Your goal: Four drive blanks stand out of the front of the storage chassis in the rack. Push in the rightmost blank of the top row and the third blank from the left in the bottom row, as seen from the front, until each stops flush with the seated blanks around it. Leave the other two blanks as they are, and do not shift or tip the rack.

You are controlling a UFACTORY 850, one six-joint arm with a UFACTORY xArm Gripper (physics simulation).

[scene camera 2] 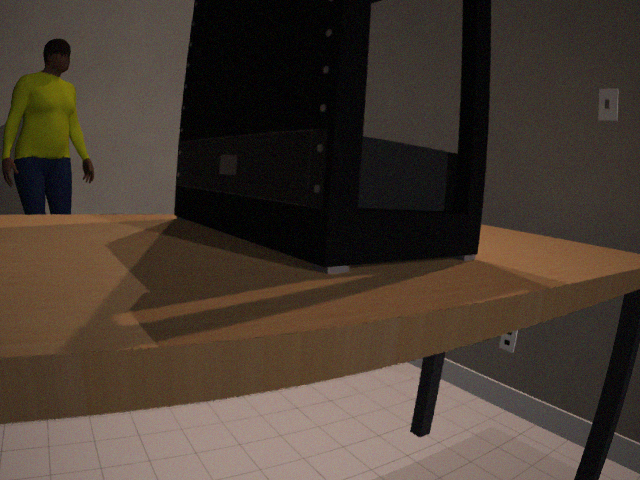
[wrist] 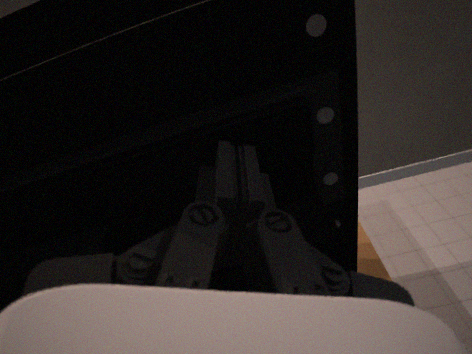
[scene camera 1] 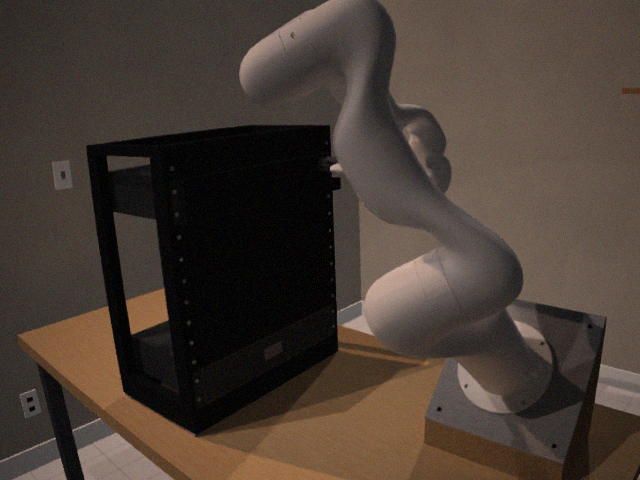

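The black rack [scene camera 1: 168,258] [scene camera 2: 343,155] [wrist: 348,150] stands upright on the table. The storage chassis [scene camera 1: 133,193] is in its upper part; in the wrist view its front is almost black. The four drive blanks cannot be told apart, nor can how far any stands out. My gripper [wrist: 230,168] is shut and empty, its fingertips in front of the chassis front, left of the right-hand screw column. Contact with a blank cannot be made out. In the first scene view the gripper is mostly hidden by the arm, near the rack's upper right front edge.
A lower unit [scene camera 1: 227,364] [scene camera 2: 273,165] with a pale label fills the rack's bottom. The rack stands on a wooden table [scene camera 1: 361,408] [scene camera 2: 232,330]. The arm's base [scene camera 1: 465,428] is in front of it. A person in yellow [scene camera 2: 46,113] stands beyond the table.
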